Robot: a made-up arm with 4 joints.
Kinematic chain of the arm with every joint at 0, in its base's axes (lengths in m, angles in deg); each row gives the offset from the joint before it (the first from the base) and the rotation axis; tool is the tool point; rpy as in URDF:
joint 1: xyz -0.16 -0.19 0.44 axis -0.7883 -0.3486 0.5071
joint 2: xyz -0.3 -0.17 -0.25 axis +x
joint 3: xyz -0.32 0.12 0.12 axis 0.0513 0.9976 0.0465
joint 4: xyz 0 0.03 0.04 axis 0.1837 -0.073 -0.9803
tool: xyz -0.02 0.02 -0.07 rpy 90 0 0
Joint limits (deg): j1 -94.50..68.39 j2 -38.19..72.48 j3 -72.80..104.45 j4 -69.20..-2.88
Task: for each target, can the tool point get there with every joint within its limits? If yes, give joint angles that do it. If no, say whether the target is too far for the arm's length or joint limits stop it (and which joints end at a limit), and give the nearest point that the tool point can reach.
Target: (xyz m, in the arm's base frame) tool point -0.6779 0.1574 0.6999
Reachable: yes | joints -68.85 -16.09 5.01 -64.18
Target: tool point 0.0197 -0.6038 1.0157
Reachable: no: joint limits stop it (at a limit: joint 1, joint 2, joint 3) | nearest point -0.5213 -0.7741 0.5891 | short by 0.710 m
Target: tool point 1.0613 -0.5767 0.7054
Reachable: no: too far | nearest point -0.4901 -0.7414 0.5256 | short by 1.570 m
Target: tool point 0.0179 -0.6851 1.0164
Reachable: no: joint limits stop it (at a limit: joint 1, joint 2, joint 3) | nearest point -0.5193 -0.7760 0.5872 | short by 0.694 m
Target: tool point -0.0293 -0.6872 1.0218
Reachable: no: joint limits stop it (at a limit: joint 1, joint 2, joint 3) | nearest point -0.5206 -0.7748 0.5885 | short by 0.661 m
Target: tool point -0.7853 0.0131 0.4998
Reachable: yes | joints -36.90 10.61 -0.94 -19.33
